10 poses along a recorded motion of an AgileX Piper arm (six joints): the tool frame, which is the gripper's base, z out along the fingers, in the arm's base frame.
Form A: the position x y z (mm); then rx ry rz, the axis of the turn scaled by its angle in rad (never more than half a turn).
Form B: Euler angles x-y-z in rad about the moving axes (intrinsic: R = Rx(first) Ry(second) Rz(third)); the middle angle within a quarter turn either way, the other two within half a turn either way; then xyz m. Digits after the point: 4 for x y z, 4 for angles.
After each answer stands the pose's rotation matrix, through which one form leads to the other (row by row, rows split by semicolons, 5 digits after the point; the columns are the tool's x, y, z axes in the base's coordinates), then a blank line. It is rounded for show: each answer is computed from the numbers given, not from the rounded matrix.
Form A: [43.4 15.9 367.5 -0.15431 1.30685 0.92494]
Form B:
[-1.0865 0.8551 1.6137 0.0434 0.0159 0.3675]
-0.02812 -0.65552 0.75466; 0.49375 0.64732 0.58068; -0.86915 0.38894 0.30546

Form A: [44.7 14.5 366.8 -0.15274 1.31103 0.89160]
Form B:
[-1.0864 0.8758 1.5905 0.0447 0.0145 0.3668]
-0.01263 -0.64029 0.76803; 0.47896 0.67037 0.56675; -0.87775 0.37501 0.29821

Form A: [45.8 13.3 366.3 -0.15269 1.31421 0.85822]
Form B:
[-1.0854 0.8952 1.5657 0.0458 0.0133 0.3663]
0.00321 -0.62538 0.78031; 0.46300 0.69257 0.55315; -0.88635 0.35951 0.29177

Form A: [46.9 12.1 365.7 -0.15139 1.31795 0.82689]
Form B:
[-1.0844 0.9145 1.5431 0.0469 0.0121 0.3657]
0.01688 -0.60998 0.79224; 0.44792 0.71301 0.53943; -0.89391 0.34575 0.28526

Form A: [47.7 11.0 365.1 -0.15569 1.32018 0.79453]
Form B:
[-1.0841 0.9303 1.5172 0.0477 0.0110 0.3651]
0.03200 -0.59672 0.80181; 0.42911 0.73273 0.52818; -0.90268 0.32716 0.27951

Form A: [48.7 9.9 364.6 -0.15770 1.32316 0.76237]
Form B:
[-1.0831 0.9478 1.4923 0.0487 0.0099 0.3646]
0.04577 -0.58166 0.81214; 0.41090 0.75199 0.51543; -0.91053 0.31011 0.27342

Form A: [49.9 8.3 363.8 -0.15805 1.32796 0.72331]
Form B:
[-1.0817 0.9708 1.4632 0.0499 0.0083 0.3638]
0.06063 -0.56135 0.82535; 0.38891 0.77481 0.49841; -0.91928 0.29077 0.26529

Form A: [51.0 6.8 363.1 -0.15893 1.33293 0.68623]
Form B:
[-1.0807 0.9925 1.4358 0.0510 0.0068 0.3631]
0.07356 -0.54159 0.83742; 0.36695 0.79548 0.48224; -0.92733 0.27182 0.25725

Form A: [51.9 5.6 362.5 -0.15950 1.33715 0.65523]
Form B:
[-1.0795 1.0109 1.4126 0.0519 0.0056 0.3625]
0.08367 -0.52449 0.84729; 0.34822 0.81206 0.46830; -0.93367 0.25586 0.25058

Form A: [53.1 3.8 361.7 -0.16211 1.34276 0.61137]
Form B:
[-1.0777 1.0356 1.3788 0.0531 0.0038 0.3617]
0.09732 -0.50063 0.86018; 0.32009 0.83410 0.44924; -0.94238 0.23162 0.24142

